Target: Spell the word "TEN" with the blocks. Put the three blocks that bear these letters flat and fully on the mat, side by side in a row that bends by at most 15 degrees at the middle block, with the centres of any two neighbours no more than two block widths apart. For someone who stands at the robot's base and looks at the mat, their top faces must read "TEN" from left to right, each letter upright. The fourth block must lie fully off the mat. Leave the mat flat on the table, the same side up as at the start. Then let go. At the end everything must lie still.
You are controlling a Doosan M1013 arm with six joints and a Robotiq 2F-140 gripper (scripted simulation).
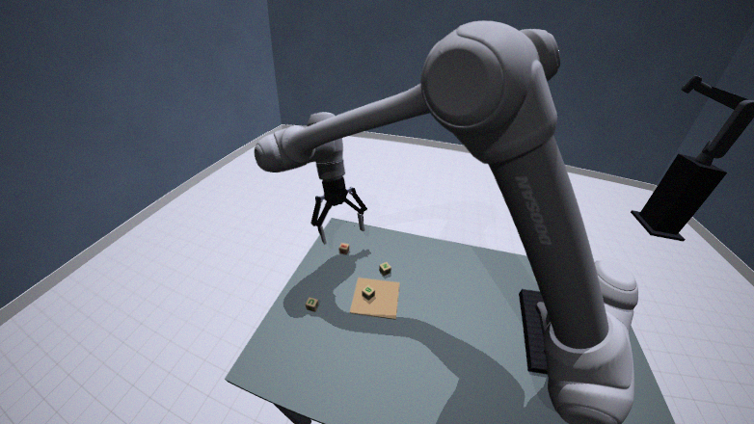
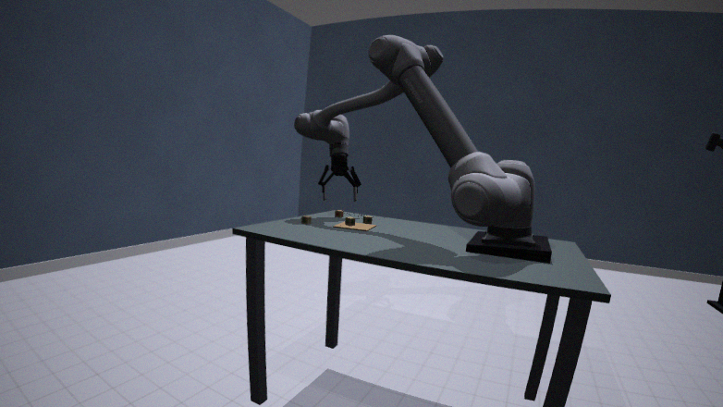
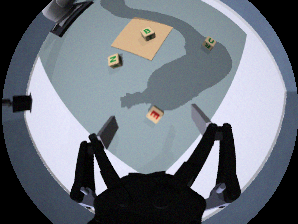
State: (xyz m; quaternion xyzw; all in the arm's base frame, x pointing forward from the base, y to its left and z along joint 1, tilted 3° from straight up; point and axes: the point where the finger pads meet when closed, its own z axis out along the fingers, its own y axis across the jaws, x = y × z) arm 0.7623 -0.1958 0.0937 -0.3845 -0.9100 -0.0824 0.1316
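Now: the block 14 cm behind my hand, 17 cm to the left of it and 7 cm below it. Round my hand: tan mat: 16 cm behind, 17 cm to the left, 9 cm below.
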